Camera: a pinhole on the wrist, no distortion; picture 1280 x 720 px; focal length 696.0 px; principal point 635.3 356.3 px. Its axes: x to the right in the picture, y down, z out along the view. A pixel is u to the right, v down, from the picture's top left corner.
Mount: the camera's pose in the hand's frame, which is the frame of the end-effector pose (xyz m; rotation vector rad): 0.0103 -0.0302 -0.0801 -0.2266 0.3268 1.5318
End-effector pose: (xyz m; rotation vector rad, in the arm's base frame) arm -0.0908 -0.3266 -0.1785 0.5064 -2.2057 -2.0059
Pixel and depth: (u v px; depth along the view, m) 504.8 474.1 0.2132
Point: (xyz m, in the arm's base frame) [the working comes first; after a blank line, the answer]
In the camera's frame: -0.0400 0.0361 0.2132

-0.1224 -0.1943 -0.1857
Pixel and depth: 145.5 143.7 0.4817
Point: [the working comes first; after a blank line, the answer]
In the camera's frame: -0.3390 -0.1471 0.4817

-0.3814 0.0542 -0.4429
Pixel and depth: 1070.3 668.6 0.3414
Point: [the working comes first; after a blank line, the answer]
In the camera's frame: 0.2134 0.1532 0.3414

-0.0823 -0.1041 0.1052
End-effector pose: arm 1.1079 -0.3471 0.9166 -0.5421 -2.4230 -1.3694
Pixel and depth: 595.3 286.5 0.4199
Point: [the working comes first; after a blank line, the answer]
In the camera's frame: -0.0241 -0.0421 0.4199

1.0550 -0.0148 0.8609
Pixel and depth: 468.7 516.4 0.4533
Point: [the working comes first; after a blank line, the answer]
In the camera's frame: -0.1085 0.1043 0.4533

1.1480 -0.0100 0.7160
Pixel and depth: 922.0 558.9 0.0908
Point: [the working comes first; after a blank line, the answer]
In the camera's frame: 0.0374 0.0264 0.0908

1.1342 -0.3369 0.9433
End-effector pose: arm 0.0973 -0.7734 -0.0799 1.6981 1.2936 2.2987
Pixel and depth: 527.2 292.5 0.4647
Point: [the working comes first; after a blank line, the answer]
In the camera's frame: -0.0722 -0.0426 0.4647

0.3902 -0.5494 0.0508
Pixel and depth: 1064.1 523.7 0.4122
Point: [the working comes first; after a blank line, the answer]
In the camera's frame: 0.2540 0.0991 0.4122

0.4561 -0.8986 0.1044
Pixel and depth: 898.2 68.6 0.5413
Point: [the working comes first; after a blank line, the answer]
In the camera's frame: 0.2045 -0.2238 0.5413

0.4087 -0.6706 0.3673
